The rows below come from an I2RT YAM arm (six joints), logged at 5 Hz.
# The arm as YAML. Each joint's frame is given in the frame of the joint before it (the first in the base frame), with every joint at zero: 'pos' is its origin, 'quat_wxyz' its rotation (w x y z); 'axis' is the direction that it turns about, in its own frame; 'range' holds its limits. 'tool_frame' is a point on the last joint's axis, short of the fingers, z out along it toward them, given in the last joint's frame.
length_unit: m
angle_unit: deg
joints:
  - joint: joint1
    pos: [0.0, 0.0, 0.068]
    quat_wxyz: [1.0, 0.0, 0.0, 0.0]
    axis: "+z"
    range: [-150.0, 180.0]
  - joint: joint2
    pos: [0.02, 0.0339, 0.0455]
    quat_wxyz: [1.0, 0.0, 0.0, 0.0]
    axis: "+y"
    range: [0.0, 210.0]
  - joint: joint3
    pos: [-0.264, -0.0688, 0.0]
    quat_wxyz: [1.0, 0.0, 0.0, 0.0]
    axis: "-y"
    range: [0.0, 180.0]
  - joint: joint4
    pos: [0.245, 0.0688, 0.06]
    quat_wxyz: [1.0, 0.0, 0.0, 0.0]
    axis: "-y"
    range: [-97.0, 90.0]
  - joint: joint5
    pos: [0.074, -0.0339, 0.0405]
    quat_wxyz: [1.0, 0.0, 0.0, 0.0]
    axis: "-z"
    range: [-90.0, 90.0]
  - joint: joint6
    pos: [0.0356, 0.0, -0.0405]
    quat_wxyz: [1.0, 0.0, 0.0, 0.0]
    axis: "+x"
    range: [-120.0, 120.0]
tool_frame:
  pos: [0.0, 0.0, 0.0]
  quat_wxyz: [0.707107, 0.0, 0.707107, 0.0]
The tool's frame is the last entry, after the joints.
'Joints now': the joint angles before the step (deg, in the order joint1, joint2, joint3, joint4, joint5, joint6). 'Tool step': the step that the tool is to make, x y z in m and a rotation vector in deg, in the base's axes. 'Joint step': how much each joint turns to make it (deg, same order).
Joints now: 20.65, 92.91, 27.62, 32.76, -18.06, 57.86
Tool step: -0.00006, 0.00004, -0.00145, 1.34, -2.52, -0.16
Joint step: 0.01, 1.06, -1.16, 5.18, -0.05, 0.42
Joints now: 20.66, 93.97, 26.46, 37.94, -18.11, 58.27
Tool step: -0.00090, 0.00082, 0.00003, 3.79, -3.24, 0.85
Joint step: 0.00, 1.51, -1.64, 8.12, -1.85, 1.85
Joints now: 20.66, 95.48, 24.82, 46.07, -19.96, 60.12
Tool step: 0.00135, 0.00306, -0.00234, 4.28, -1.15, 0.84
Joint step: 0.26, 2.71, -0.57, 7.06, -1.93, 3.31
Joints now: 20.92, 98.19, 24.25, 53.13, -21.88, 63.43
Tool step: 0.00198, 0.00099, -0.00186, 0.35, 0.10, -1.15
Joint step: 0.17, 1.04, 0.27, 1.11, 1.11, 0.86
